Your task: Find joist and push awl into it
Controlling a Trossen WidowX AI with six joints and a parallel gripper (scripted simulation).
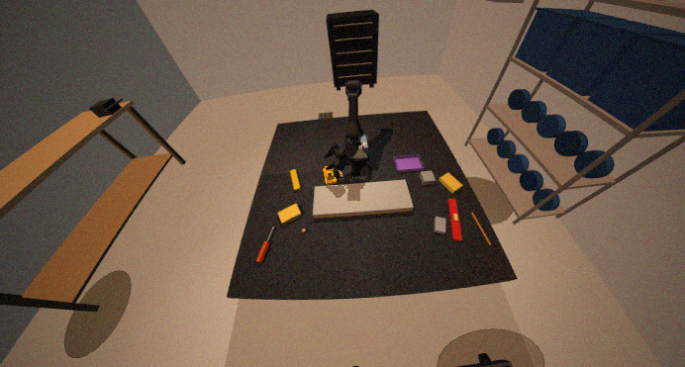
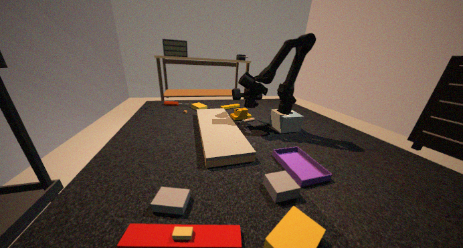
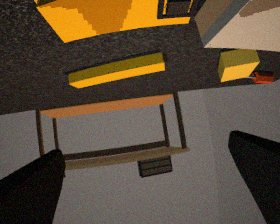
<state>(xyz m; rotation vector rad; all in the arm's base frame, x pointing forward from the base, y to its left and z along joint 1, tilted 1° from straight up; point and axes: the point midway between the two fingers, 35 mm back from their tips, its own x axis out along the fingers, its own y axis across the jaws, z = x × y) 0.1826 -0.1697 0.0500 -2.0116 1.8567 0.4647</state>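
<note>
My gripper tip is 1 cm short of the stud finder, 1 cm to the right of it and 9 cm above it. Also, from my gripper tip: purple tray: 2 cm behind, 51 cm to the left, 12 cm below; awl: 8 cm to the left, 12 cm below; square indicator window: 3 cm ahead, 2 cm to the left, 7 cm below.
</note>
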